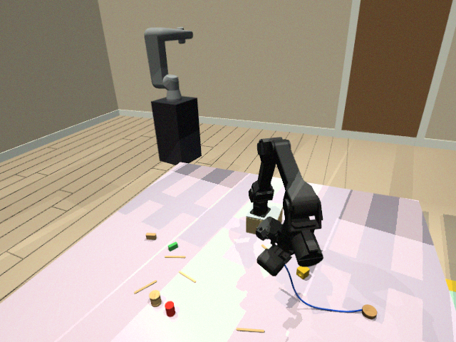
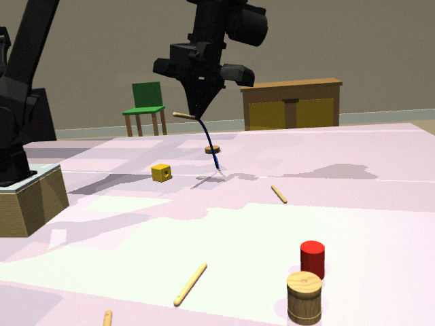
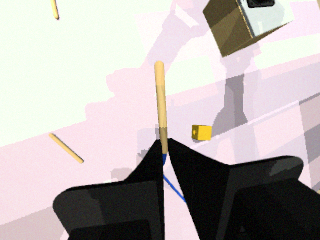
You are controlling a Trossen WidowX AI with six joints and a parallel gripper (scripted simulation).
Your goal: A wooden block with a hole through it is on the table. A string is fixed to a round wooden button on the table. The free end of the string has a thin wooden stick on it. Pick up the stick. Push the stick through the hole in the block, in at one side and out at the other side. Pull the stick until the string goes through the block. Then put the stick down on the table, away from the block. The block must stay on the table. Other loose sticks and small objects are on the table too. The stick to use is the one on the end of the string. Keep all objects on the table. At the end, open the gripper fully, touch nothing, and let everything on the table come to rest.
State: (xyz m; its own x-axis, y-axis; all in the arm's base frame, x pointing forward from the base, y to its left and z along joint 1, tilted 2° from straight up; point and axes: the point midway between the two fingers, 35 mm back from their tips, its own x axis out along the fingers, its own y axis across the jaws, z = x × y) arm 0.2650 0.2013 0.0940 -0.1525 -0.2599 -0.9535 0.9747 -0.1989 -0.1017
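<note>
Now: gripper tip 10 mm to the left of the thin wooden stick and 10 mm below it. Round my gripper tip: red cylinder 230 mm ahead, 240 mm to the right, 120 mm below; yellow block 110 mm behind, 40 mm to the left, 120 mm below; round wooden button 70 mm behind, 260 mm to the left, 130 mm below.
</note>
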